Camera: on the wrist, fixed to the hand. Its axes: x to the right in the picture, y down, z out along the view.
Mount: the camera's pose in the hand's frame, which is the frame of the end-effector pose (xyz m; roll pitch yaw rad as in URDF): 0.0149 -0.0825 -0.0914 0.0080 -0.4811 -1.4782
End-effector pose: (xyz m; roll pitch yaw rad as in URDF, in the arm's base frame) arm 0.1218 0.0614 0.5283 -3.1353 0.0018 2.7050
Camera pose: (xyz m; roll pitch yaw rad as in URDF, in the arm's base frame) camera 0.0735 -0.0065 0.6202 -3.1309 0.4750 -2.0988
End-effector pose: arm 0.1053 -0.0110 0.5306 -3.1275 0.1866 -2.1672
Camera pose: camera 0.1546 -0.0829 0.6188 -2.9228 0.4754 -0.5930
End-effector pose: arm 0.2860 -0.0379 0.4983 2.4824 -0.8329 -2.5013
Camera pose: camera 0.3633 -0.1315 0.5239 1.9630 0.5813 -1.9826
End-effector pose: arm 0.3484 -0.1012 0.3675 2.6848 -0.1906 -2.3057
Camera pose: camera 0.4292 -0.1823 0.4151 2.7797 0.8860 -1.1120
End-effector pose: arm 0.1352 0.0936 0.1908 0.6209 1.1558 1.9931
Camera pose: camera 0.1913 0.0027 0.1278 -1.1053 0.1307 0.3289
